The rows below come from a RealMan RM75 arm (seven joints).
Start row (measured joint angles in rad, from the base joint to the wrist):
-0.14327, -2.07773, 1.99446, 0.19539, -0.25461, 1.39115, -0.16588
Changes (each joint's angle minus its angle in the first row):
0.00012, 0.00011, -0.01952, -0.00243, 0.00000, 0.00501, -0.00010
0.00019, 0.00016, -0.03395, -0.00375, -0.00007, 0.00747, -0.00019
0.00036, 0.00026, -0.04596, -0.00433, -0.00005, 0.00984, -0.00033
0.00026, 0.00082, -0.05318, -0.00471, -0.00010, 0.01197, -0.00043
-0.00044, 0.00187, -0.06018, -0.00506, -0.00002, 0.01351, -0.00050
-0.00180, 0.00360, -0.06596, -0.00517, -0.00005, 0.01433, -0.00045
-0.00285, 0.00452, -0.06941, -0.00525, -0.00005, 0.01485, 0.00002
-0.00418, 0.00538, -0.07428, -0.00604, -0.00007, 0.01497, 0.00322
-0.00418, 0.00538, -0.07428, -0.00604, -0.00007, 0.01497, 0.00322
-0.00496, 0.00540, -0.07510, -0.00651, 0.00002, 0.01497, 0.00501
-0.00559, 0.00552, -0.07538, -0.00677, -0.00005, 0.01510, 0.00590
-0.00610, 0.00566, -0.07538, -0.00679, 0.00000, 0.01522, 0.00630
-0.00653, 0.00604, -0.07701, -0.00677, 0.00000, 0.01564, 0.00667
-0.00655, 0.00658, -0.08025, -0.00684, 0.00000, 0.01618, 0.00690
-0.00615, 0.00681, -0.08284, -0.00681, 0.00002, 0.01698, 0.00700
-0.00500, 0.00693, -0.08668, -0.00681, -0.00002, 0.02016, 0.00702
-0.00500, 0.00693, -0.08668, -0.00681, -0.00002, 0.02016, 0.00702
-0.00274, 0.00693, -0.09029, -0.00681, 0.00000, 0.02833, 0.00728
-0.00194, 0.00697, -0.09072, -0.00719, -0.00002, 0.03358, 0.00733
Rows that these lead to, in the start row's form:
-0.14315, -2.07762, 1.97494, 0.19296, -0.25461, 1.39616, -0.16598
-0.14308, -2.07757, 1.96051, 0.19164, -0.25468, 1.39862, -0.16607
-0.14291, -2.07747, 1.94850, 0.19106, -0.25466, 1.40099, -0.16621
-0.14301, -2.07691, 1.94128, 0.19068, -0.25471, 1.40312, -0.16631
-0.14371, -2.07586, 1.93428, 0.19033, -0.25463, 1.40466, -0.16638
-0.14507, -2.07413, 1.92850, 0.19022, -0.25466, 1.40548, -0.16633
-0.14612, -2.07321, 1.92505, 0.19014, -0.25466, 1.40600, -0.16586
-0.14745, -2.07235, 1.92018, 0.18935, -0.25468, 1.40612, -0.16266
-0.14745, -2.07235, 1.92018, 0.18935, -0.25468, 1.40612, -0.16266
-0.14823, -2.07233, 1.91936, 0.18888, -0.25459, 1.40612, -0.16087
-0.14886, -2.07221, 1.91908, 0.18862, -0.25466, 1.40625, -0.15998
-0.14937, -2.07207, 1.91908, 0.18860, -0.25461, 1.40637, -0.15958
-0.14980, -2.07169, 1.91745, 0.18862, -0.25461, 1.40679, -0.15921
-0.14982, -2.07115, 1.91421, 0.18855, -0.25461, 1.40733, -0.15898
-0.14942, -2.07092, 1.91162, 0.18858, -0.25459, 1.40813, -0.15888
-0.14827, -2.07080, 1.90778, 0.18858, -0.25463, 1.41131, -0.15886
-0.14827, -2.07080, 1.90778, 0.18858, -0.25463, 1.41131, -0.15886
-0.14601, -2.07080, 1.90417, 0.18858, -0.25461, 1.41948, -0.15860
-0.14521, -2.07076, 1.90374, 0.18820, -0.25463, 1.42473, -0.15855

